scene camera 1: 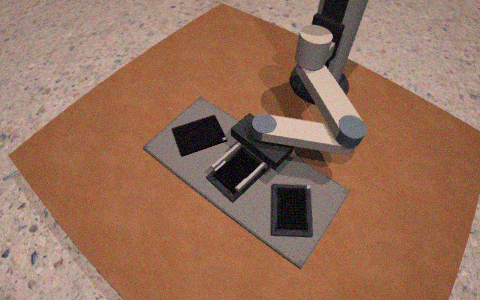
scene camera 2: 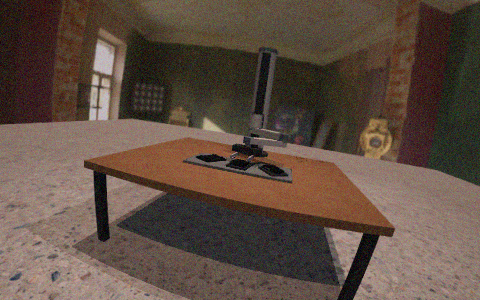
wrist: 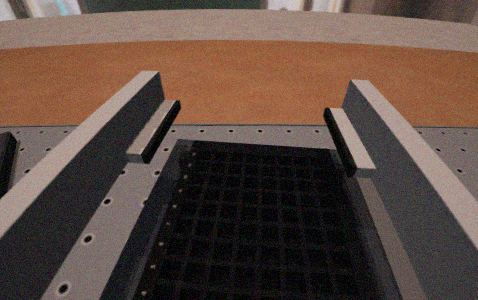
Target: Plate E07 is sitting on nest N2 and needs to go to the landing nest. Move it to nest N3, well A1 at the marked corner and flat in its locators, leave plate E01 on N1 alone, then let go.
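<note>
Plate E07 (scene camera 1: 237,170) (scene camera 2: 239,164) (wrist: 260,215), black with a grid of wells, sits in the middle nest N2 (scene camera 1: 222,191). My gripper (scene camera 1: 228,177) (scene camera 2: 240,158) (wrist: 252,92) is open, one finger along each long side of the plate and above its edges, with gaps beside it in the wrist view. Plate E01 (scene camera 1: 291,209) (scene camera 2: 273,170) sits in nest N1 (scene camera 1: 291,233) at the right. Nest N3 (scene camera 1: 199,135) (scene camera 2: 210,158), at the left, looks flat black with a small pale corner mark; its locators are too dark to make out. E07's well A1 cannot be told.
The nests stand on a grey perforated board (scene camera 1: 165,150) (wrist: 125,200) on an orange-brown table (scene camera 1: 125,200) (scene camera 2: 300,195). The arm's column (scene camera 2: 264,85) stands behind the board. The edge of a dark nest (wrist: 6,160) shows at the left of the wrist view.
</note>
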